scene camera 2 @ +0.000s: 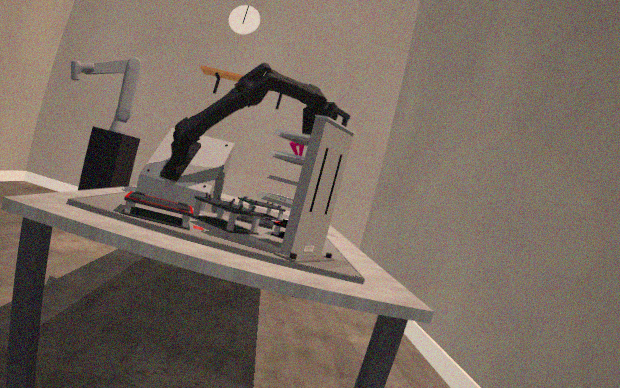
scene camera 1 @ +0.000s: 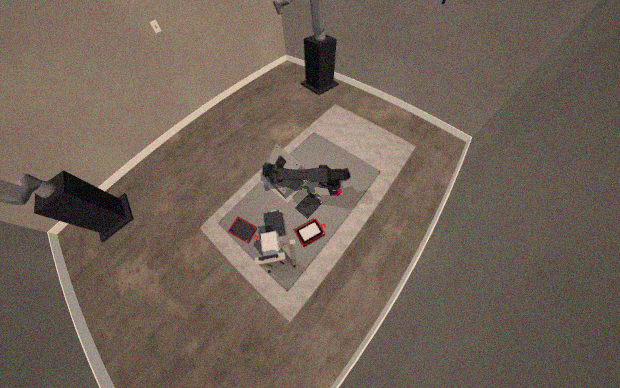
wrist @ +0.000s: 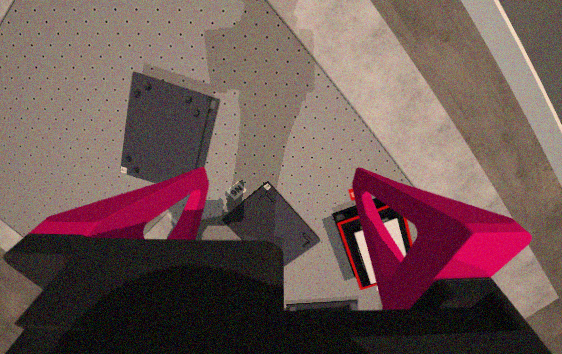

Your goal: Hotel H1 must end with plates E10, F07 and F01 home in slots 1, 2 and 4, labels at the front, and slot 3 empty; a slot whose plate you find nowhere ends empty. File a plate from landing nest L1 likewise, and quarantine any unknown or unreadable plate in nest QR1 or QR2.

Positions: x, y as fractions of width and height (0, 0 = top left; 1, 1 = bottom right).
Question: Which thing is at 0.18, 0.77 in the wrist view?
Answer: The gripper.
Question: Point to a perforated grey baseplate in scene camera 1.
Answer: At 0.51, 0.39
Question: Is the gripper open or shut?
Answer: Open.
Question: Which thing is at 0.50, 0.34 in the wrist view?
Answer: A perforated grey baseplate.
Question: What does the gripper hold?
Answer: Nothing.
